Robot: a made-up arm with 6 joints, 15 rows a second.
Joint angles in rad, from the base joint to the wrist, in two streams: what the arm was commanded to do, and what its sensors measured. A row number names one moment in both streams.
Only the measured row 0 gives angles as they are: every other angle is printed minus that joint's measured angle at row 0.
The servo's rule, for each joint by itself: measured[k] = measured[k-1] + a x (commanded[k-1-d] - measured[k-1]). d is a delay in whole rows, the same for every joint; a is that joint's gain. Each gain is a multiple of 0.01, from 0.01 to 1. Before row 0 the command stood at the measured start. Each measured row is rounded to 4 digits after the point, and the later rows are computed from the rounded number. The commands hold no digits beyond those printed.
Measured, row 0: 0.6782, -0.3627, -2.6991, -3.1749, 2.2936, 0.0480
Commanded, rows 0 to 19: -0.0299, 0.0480, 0.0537, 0.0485, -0.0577, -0.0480; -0.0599, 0.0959, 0.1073, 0.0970, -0.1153, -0.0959; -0.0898, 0.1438, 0.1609, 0.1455, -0.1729, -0.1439; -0.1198, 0.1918, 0.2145, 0.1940, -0.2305, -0.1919; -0.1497, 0.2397, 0.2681, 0.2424, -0.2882, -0.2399; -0.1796, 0.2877, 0.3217, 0.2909, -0.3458, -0.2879; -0.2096, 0.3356, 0.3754, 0.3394, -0.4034, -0.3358; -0.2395, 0.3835, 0.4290, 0.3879, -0.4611, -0.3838; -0.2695, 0.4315, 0.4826, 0.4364, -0.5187, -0.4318; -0.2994, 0.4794, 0.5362, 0.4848, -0.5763, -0.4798; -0.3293, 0.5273, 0.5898, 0.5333, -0.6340, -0.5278; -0.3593, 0.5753, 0.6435, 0.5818, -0.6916, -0.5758; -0.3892, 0.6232, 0.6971, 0.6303, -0.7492, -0.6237; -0.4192, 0.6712, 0.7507, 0.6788, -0.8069, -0.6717; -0.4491, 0.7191, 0.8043, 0.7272, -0.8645, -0.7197; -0.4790, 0.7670, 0.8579, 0.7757, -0.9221, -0.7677; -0.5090, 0.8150, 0.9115, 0.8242, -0.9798, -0.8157; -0.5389, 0.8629, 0.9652, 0.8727, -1.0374, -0.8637; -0.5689, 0.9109, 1.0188, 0.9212, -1.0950, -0.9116; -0.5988, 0.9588, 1.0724, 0.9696, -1.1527, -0.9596
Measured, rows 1 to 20: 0.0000, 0.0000, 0.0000, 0.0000, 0.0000, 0.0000; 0.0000, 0.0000, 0.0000, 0.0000, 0.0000, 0.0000; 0.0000, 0.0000, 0.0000, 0.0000, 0.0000, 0.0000; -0.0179, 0.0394, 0.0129, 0.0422, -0.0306, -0.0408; -0.0431, 0.0857, 0.0356, 0.0899, -0.0755, -0.0876; -0.0711, 0.1333, 0.0657, 0.1383, -0.1271, -0.1355; -0.1003, 0.1813, 0.1014, 0.1868, -0.1819, -0.1834; -0.1299, 0.2292, 0.1414, 0.2352, -0.2382, -0.2314; -0.1597, 0.2772, 0.1847, 0.2837, -0.2952, -0.2794; -0.1896, 0.3251, 0.2305, 0.3322, -0.3525, -0.3273; -0.2195, 0.3730, 0.2781, 0.3807, -0.4101, -0.3753; -0.2495, 0.4210, 0.3272, 0.4292, -0.4677, -0.4233; -0.2794, 0.4689, 0.3774, 0.4776, -0.5253, -0.4713; -0.3093, 0.5168, 0.4284, 0.5261, -0.5829, -0.5193; -0.3393, 0.5648, 0.4800, 0.5746, -0.6405, -0.5673; -0.3692, 0.6127, 0.5321, 0.6231, -0.6981, -0.6152; -0.3992, 0.6607, 0.5846, 0.6716, -0.7558, -0.6632; -0.4291, 0.7086, 0.6373, 0.7200, -0.8134, -0.7112; -0.4590, 0.7565, 0.6902, 0.7685, -0.8710, -0.7592; -0.4890, 0.8045, 0.7433, 0.8170, -0.9287, -0.8072
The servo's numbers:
d 3
a 0.60 0.82 0.24 0.87 0.53 0.85

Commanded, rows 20 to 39: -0.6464, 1.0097, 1.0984, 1.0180, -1.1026, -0.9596; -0.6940, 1.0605, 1.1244, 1.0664, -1.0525, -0.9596; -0.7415, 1.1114, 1.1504, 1.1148, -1.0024, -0.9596; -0.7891, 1.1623, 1.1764, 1.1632, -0.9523, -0.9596; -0.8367, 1.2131, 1.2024, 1.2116, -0.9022, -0.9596; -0.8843, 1.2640, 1.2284, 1.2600, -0.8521, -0.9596; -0.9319, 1.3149, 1.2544, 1.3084, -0.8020, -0.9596; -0.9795, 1.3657, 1.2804, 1.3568, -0.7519, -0.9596; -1.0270, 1.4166, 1.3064, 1.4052, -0.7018, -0.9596; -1.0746, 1.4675, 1.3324, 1.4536, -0.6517, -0.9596; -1.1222, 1.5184, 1.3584, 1.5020, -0.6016, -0.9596; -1.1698, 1.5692, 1.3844, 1.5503, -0.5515, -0.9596; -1.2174, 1.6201, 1.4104, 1.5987, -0.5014, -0.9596; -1.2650, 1.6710, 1.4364, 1.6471, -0.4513, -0.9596; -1.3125, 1.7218, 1.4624, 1.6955, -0.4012, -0.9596; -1.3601, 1.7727, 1.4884, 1.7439, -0.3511, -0.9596; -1.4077, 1.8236, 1.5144, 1.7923, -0.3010, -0.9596; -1.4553, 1.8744, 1.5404, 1.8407, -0.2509, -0.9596; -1.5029, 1.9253, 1.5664, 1.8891, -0.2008, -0.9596; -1.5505, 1.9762, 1.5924, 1.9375, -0.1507, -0.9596
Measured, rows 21 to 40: -0.5189, 0.8524, 0.7966, 0.8655, -0.9863, -0.8552; -0.5489, 0.9004, 0.8499, 0.9140, -1.0439, -0.9031; -0.5788, 0.9483, 0.9033, 0.9624, -1.1016, -0.9511; -0.6194, 0.9986, 0.9501, 1.0108, -1.1021, -0.9583; -0.6642, 1.0494, 0.9919, 1.0592, -1.0758, -0.9594; -0.7106, 1.1002, 1.0299, 1.1076, -1.0369, -0.9596; -0.7577, 1.1511, 1.0651, 1.1560, -0.9921, -0.9596; -0.8051, 1.2019, 1.0981, 1.2044, -0.9445, -0.9596; -0.8526, 1.2528, 1.1294, 1.2528, -0.8955, -0.9596; -0.9002, 1.3037, 1.1594, 1.3012, -0.8459, -0.9596; -0.9478, 1.3545, 1.1884, 1.3496, -0.7961, -0.9596; -0.9953, 1.4054, 1.2167, 1.3980, -0.7461, -0.9596; -1.0429, 1.4563, 1.2445, 1.4464, -0.6961, -0.9596; -1.0905, 1.5072, 1.2718, 1.4948, -0.6460, -0.9596; -1.1381, 1.5580, 1.2988, 1.5431, -0.5959, -0.9596; -1.1857, 1.6089, 1.3256, 1.5915, -0.5458, -0.9596; -1.2333, 1.6598, 1.3522, 1.6399, -0.4957, -0.9596; -1.2808, 1.7106, 1.3786, 1.6883, -0.4456, -0.9596; -1.3284, 1.7615, 1.4050, 1.7367, -0.3955, -0.9596; -1.3760, 1.8124, 1.4313, 1.7851, -0.3454, -0.9596
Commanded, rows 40 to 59: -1.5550, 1.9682, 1.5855, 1.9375, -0.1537, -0.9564; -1.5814, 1.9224, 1.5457, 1.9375, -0.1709, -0.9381; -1.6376, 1.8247, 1.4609, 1.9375, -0.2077, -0.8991; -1.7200, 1.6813, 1.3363, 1.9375, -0.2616, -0.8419; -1.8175, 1.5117, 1.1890, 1.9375, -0.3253, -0.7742; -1.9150, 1.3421, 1.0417, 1.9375, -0.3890, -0.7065; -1.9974, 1.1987, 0.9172, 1.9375, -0.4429, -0.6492; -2.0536, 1.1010, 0.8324, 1.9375, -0.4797, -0.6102; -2.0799, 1.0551, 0.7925, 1.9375, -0.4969, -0.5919; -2.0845, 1.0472, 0.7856, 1.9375, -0.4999, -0.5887; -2.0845, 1.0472, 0.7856, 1.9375, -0.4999, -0.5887; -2.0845, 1.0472, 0.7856, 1.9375, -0.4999, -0.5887; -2.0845, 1.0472, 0.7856, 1.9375, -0.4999, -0.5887; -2.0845, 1.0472, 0.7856, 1.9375, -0.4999, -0.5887; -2.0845, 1.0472, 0.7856, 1.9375, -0.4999, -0.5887; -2.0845, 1.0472, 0.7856, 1.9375, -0.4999, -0.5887; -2.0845, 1.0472, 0.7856, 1.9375, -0.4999, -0.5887; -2.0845, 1.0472, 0.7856, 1.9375, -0.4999, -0.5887; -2.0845, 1.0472, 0.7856, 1.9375, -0.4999, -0.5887; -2.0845, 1.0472, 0.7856, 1.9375, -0.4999, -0.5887
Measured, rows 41 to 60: -1.4236, 1.8632, 1.4575, 1.8335, -0.2953, -0.9596; -1.4712, 1.9141, 1.4836, 1.8819, -0.2452, -0.9596; -1.5188, 1.9650, 1.5097, 1.9303, -0.1951, -0.9596; -1.5405, 1.9676, 1.5279, 1.9366, -0.1732, -0.9569; -1.5650, 1.9305, 1.5322, 1.9374, -0.1720, -0.9409; -1.6086, 1.8437, 1.5151, 1.9375, -0.1909, -0.9054; -1.6754, 1.7105, 1.4722, 1.9375, -0.2284, -0.8514; -1.7607, 1.5475, 1.4042, 1.9375, -0.2798, -0.7858; -1.8533, 1.3791, 1.3172, 1.9375, -0.3377, -0.7184; -1.9398, 1.2312, 1.2212, 1.9375, -0.3935, -0.6596; -2.0081, 1.1244, 1.1279, 1.9375, -0.4392, -0.6176; -2.0512, 1.0676, 1.0474, 1.9375, -0.4698, -0.5958; -2.0712, 1.0509, 0.9846, 1.9375, -0.4858, -0.5898; -2.0792, 1.0479, 0.9368, 1.9375, -0.4933, -0.5889; -2.0824, 1.0473, 0.9005, 1.9375, -0.4968, -0.5887; -2.0837, 1.0472, 0.8729, 1.9375, -0.4984, -0.5887; -2.0842, 1.0472, 0.8519, 1.9375, -0.4992, -0.5887; -2.0844, 1.0472, 0.8360, 1.9375, -0.4996, -0.5887; -2.0845, 1.0472, 0.8239, 1.9375, -0.4998, -0.5887; -2.0845, 1.0472, 0.8147, 1.9375, -0.4999, -0.5887
